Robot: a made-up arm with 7 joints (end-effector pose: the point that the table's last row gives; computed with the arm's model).
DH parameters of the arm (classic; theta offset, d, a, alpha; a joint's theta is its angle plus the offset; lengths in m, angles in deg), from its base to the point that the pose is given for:
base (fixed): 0 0.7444 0.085 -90
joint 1: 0 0.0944 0.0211 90
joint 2: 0 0.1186 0.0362 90
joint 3: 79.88 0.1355 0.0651 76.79
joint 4: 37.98 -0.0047 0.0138 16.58
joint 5: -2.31 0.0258 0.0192 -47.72
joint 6: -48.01 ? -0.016 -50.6
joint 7: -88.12 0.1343 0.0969 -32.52
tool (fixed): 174.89 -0.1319 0 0
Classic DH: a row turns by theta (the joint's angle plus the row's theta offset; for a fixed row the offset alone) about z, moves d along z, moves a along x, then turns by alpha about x.
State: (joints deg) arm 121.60 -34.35 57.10 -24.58 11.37 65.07 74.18
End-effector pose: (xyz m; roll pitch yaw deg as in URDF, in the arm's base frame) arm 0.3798 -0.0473 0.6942 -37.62 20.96 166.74
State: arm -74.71 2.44 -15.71 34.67 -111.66 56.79 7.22
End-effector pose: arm -0.0005 -0.0974 0.9671 -51.96 78.44 145.08
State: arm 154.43 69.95 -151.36 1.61 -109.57 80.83 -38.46
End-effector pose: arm -0.0768 -0.0196 0.5973 -43.87 19.43 82.34
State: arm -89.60 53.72 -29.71 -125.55 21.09 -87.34 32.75
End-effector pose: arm -0.1060 0.1200 1.0021 90.34 69.24 113.37
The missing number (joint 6, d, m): -0.0306
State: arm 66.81 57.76 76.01 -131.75 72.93 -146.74 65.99
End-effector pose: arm 0.3007 -0.0436 0.6385 -156.60 -71.76 42.65
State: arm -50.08 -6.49 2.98 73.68 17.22 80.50 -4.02
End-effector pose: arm 0.0101 -0.0892 1.0123 126.18 34.19 144.60
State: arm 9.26 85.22 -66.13 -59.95 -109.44 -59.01 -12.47
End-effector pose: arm 0.1917 0.2650 0.9047 149.76 -2.98 -79.99
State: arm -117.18 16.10 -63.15 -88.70 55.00 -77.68 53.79
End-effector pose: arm -0.0462 -0.0646 0.8321 34.75 -15.13 164.02
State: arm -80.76 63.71 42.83 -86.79 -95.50 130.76 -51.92
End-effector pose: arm -0.0458 0.1054 1.0343 112.17 30.79 -92.95
